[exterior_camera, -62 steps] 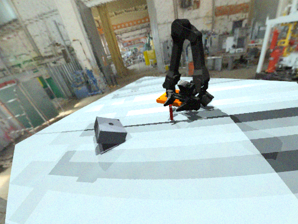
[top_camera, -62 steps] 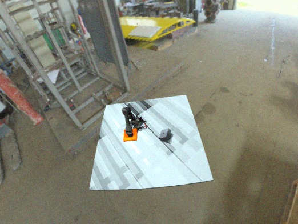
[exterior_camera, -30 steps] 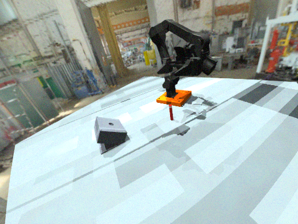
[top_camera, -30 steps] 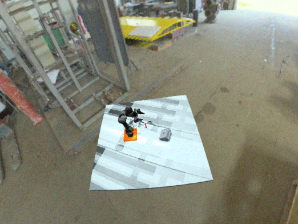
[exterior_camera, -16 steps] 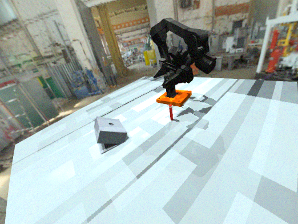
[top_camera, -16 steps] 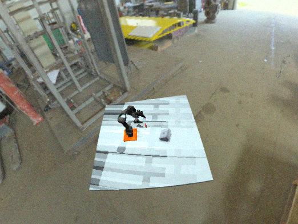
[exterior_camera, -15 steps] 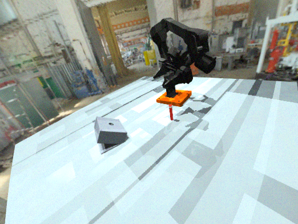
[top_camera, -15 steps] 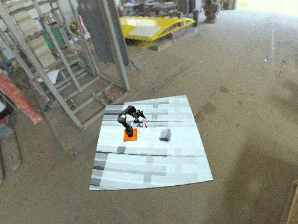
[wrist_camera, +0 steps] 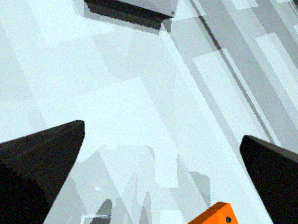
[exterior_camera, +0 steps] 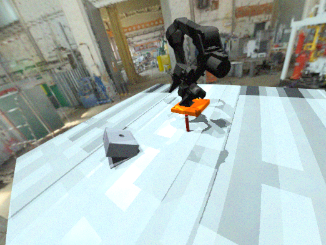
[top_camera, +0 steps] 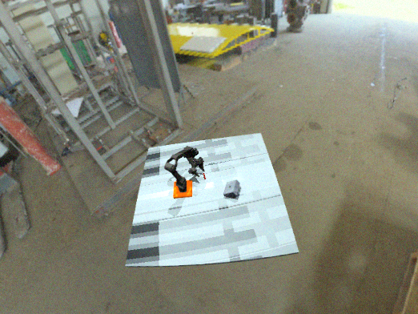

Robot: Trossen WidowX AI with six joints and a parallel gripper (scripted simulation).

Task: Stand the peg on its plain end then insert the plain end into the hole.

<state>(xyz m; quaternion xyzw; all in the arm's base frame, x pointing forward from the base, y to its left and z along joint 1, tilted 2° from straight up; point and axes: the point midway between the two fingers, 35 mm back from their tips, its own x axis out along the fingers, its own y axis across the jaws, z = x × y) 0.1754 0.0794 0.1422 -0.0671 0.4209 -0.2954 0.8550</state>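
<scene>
The red peg is 10 mm ahead of my gripper tip, 60 mm to the left of it and 90 mm below it. From my gripper tip the other things lie so: grey sloped panel 240 mm ahead, 120 mm to the right, 90 mm below.
</scene>
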